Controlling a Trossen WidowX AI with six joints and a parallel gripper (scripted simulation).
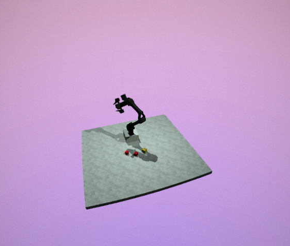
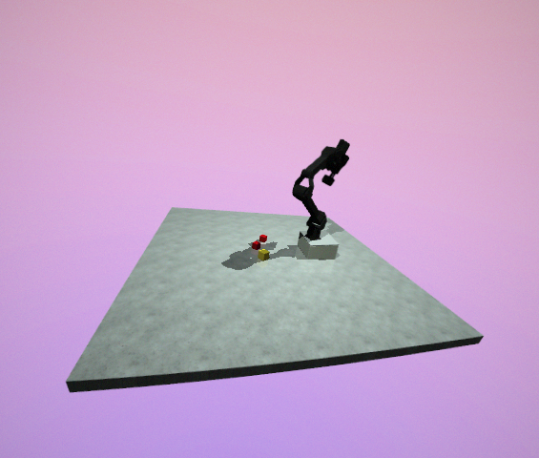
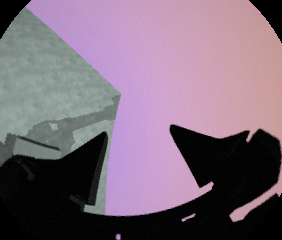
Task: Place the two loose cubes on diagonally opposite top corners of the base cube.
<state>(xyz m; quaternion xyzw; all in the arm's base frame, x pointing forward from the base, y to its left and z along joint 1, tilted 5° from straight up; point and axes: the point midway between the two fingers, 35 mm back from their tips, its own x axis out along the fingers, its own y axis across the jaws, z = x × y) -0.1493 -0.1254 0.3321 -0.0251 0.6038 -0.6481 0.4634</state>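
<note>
My gripper tip is 44 cm short of the yellow base cube, 18 cm to the right of it and 40 cm above it. Round my gripper tip: red cube (45 cm ahead, 7 cm to the left, 41 cm below).
</note>
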